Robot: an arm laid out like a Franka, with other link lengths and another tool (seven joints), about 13 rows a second.
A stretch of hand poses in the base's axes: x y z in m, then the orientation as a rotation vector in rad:
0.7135, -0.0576, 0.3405, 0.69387, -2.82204, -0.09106
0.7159, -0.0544, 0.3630, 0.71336, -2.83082, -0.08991
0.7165, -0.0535, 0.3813, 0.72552, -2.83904, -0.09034
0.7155, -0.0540, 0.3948, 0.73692, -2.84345, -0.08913
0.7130, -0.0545, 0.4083, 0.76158, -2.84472, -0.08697
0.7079, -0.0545, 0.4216, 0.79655, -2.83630, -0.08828
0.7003, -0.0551, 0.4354, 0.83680, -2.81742, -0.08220
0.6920, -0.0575, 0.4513, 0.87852, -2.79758, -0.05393
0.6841, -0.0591, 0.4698, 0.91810, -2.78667, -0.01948
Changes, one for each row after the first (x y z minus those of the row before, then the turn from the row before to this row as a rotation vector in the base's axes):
0.0024, 0.0032, 0.0225, 0.00351, -0.01308, 0.01108
0.0006, 0.0009, 0.0183, 0.00350, -0.01063, 0.00625
-0.0010, -0.0005, 0.0135, 0.00155, -0.00711, 0.00658
-0.0025, -0.0005, 0.0135, 0.00199, -0.00766, 0.01576
-0.0051, 0.0000, 0.0133, 0.00360, -0.00096, 0.02404
-0.0076, -0.0006, 0.0138, -0.00272, 0.00574, 0.03013
-0.0083, -0.0024, 0.0159, -0.01703, 0.00178, 0.03291
-0.0079, -0.0016, 0.0185, -0.01886, -0.00784, 0.03008

